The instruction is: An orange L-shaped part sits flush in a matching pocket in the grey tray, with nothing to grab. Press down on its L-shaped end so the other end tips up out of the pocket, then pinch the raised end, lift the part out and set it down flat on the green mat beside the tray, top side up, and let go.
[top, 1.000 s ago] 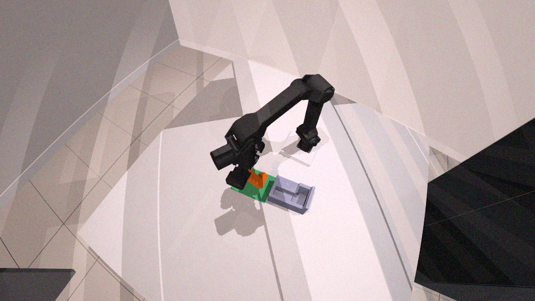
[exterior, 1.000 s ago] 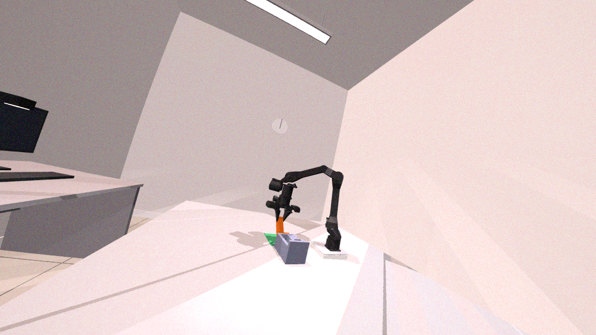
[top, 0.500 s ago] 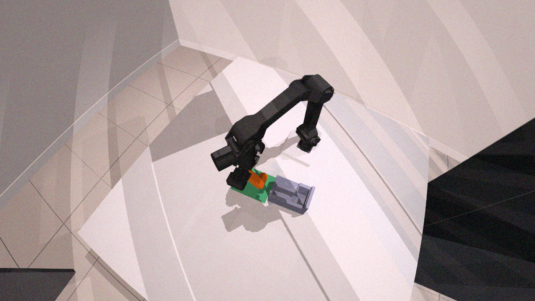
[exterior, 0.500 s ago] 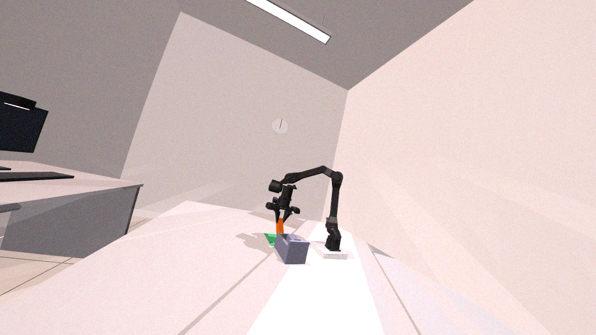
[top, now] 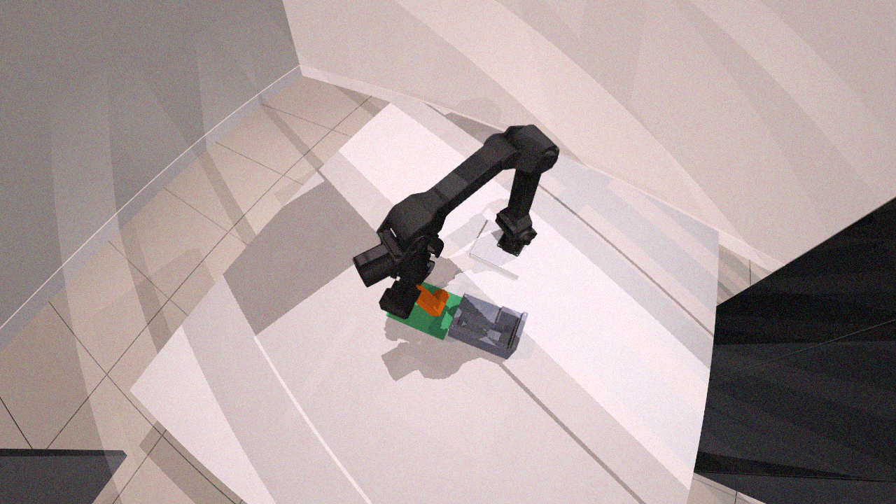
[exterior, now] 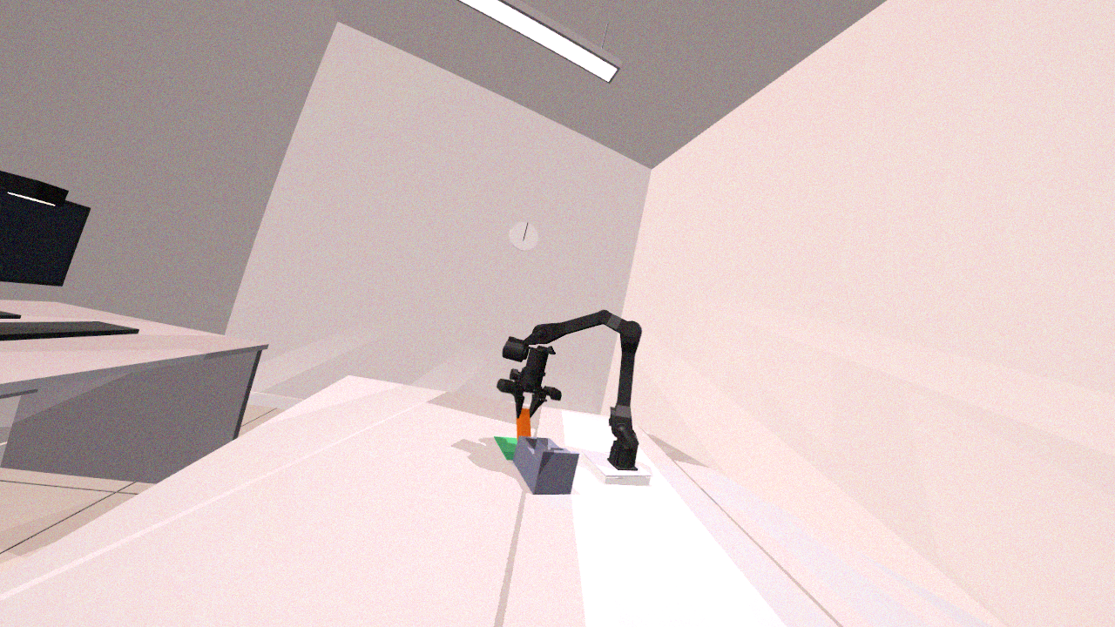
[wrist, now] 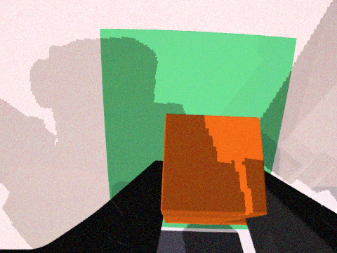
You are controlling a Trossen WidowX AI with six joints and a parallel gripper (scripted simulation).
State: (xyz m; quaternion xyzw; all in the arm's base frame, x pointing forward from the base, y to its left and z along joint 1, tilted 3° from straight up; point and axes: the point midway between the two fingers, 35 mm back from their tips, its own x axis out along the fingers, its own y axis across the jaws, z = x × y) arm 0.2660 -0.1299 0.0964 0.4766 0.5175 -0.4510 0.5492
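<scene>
Right now the orange L-shaped part is 3 cm to the left of my gripper tip, 3 cm below it and 2 cm behind it. Also, from my gripper tip: green mat 9 cm below, 2 cm to the left.
</scene>
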